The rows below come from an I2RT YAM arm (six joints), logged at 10 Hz.
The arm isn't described. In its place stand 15 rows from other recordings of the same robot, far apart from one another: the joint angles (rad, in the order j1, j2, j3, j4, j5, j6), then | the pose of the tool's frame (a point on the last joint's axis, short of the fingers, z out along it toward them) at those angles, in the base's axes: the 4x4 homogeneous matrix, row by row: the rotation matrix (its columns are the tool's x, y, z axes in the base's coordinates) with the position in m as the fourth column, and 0 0 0 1 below.
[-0.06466 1.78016 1.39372 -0.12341 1.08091 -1.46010] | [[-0.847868, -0.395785, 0.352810, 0.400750], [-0.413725, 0.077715, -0.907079, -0.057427], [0.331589, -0.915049, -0.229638, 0.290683], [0, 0, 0, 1]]
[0.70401 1.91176 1.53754 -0.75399 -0.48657 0.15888] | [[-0.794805, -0.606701, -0.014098, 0.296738], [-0.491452, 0.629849, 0.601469, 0.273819], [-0.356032, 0.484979, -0.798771, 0.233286], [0, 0, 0, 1]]
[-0.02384 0.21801 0.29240 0.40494 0.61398 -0.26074] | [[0.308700, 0.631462, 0.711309, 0.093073], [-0.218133, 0.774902, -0.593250, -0.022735], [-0.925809, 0.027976, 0.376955, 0.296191], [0, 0, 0, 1]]
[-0.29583 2.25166 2.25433 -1.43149 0.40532 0.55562] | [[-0.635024, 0.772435, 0.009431, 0.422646], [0.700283, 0.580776, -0.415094, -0.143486], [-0.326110, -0.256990, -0.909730, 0.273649], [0, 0, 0, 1]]
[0.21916 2.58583 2.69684 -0.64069 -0.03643 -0.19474] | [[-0.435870, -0.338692, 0.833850, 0.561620], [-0.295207, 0.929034, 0.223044, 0.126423], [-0.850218, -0.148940, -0.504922, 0.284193], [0, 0, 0, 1]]
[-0.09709 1.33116 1.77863 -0.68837 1.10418 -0.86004] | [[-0.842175, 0.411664, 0.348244, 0.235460], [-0.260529, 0.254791, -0.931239, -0.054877], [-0.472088, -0.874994, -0.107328, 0.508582], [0, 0, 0, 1]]
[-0.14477 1.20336 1.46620 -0.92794 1.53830 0.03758] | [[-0.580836, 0.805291, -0.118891, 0.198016], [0.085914, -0.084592, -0.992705, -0.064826], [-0.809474, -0.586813, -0.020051, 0.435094], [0, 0, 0, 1]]
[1.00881 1.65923 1.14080 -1.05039 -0.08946 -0.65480] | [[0.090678, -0.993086, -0.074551, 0.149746], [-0.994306, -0.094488, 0.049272, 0.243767], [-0.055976, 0.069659, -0.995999, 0.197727], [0, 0, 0, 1]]
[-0.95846 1.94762 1.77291 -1.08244 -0.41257 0.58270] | [[-0.083130, 0.867428, 0.490570, 0.242591], [0.995395, 0.095857, -0.000821, -0.320539], [-0.047737, 0.488242, -0.871402, 0.274067], [0, 0, 0, 1]]
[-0.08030 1.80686 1.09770 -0.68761 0.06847 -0.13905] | [[-0.984975, -0.045121, 0.166699, 0.324466], [-0.059461, 0.994853, -0.082052, -0.028554], [-0.162139, -0.090732, -0.982588, 0.148309], [0, 0, 0, 1]]
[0.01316 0.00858 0.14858 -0.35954 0.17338 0.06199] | [[-0.207717, 0.168587, 0.963552, 0.096759], [0.058293, 0.985419, -0.159847, -0.004868], [-0.976451, 0.022966, -0.214516, 0.185615], [0, 0, 0, 1]]
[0.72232 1.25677 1.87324 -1.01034 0.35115 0.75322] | [[-0.471645, -0.082065, 0.877961, 0.160300], [0.440419, 0.840653, 0.315173, 0.124932], [-0.763925, 0.535321, -0.360347, 0.513968], [0, 0, 0, 1]]
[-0.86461 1.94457 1.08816 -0.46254 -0.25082 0.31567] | [[-0.381058, 0.857573, 0.345490, 0.233378], [0.910202, 0.413547, -0.022598, -0.260006], [-0.162256, 0.305854, -0.938150, 0.108424], [0, 0, 0, 1]]
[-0.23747 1.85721 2.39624 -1.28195 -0.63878 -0.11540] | [[-0.625689, -0.312048, 0.714940, 0.344777], [0.056330, 0.896038, 0.440390, -0.061610], [-0.778036, 0.315820, -0.543063, 0.474608], [0, 0, 0, 1]]
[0.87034 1.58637 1.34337 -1.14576 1.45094 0.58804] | [[-0.513883, 0.371983, 0.773015, 0.214280], [-0.506634, 0.595570, -0.623393, 0.199333], [-0.692276, -0.711987, -0.117594, 0.299793], [0, 0, 0, 1]]
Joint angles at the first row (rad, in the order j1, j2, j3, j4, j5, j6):
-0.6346 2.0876 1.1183 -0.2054 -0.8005 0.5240
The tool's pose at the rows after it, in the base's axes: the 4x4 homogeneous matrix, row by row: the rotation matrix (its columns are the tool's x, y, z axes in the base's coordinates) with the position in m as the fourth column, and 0 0 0 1 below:
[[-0.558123, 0.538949, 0.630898, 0.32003], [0.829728, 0.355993, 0.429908, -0.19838], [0.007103, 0.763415, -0.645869, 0.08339], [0, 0, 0, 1]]
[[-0.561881, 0.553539, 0.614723, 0.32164], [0.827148, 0.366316, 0.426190, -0.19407], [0.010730, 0.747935, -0.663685, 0.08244], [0, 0, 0, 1]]
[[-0.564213, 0.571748, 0.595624, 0.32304], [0.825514, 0.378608, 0.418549, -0.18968], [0.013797, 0.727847, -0.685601, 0.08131], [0, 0, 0, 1]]
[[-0.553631, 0.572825, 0.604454, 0.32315], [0.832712, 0.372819, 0.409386, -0.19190], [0.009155, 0.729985, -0.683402, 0.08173], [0, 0, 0, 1]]
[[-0.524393, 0.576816, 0.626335, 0.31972], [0.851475, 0.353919, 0.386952, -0.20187], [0.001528, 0.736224, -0.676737, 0.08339], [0, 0, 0, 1]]
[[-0.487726, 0.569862, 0.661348, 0.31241], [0.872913, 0.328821, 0.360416, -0.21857], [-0.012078, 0.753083, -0.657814, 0.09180], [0, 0, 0, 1]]
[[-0.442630, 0.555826, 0.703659, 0.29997], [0.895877, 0.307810, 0.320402, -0.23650], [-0.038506, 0.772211, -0.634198, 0.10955], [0, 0, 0, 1]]
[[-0.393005, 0.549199, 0.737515, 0.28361], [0.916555, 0.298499, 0.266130, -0.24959], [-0.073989, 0.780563, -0.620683, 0.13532], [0, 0, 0, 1]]
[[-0.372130, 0.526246, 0.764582, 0.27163], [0.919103, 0.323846, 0.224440, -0.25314], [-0.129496, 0.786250, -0.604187, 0.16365], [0, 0, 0, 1]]
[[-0.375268, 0.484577, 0.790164, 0.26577], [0.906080, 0.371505, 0.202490, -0.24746], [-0.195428, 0.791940, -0.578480, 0.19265], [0, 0, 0, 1]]
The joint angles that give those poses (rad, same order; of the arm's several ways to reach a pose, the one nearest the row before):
-0.6228 2.0876 1.1183 -0.2165 -0.7998 0.5236
-0.6094 2.0877 1.1183 -0.2279 -0.7773 0.5240
-0.5957 2.0876 1.1183 -0.2413 -0.7486 0.5244
-0.6003 2.0876 1.1183 -0.2283 -0.7467 0.5354
-0.6273 2.0869 1.1218 -0.2135 -0.7490 0.5480
-0.6754 2.0724 1.1343 -0.2165 -0.7681 0.5507
-0.7338 2.0274 1.1416 -0.2329 -0.7883 0.5506
-0.7887 1.9507 1.1412 -0.2714 -0.7906 0.5491
-0.8185 1.8652 1.1412 -0.3111 -0.7918 0.5320
-0.8200 1.7775 1.1412 -0.3401 -0.7979 0.5148

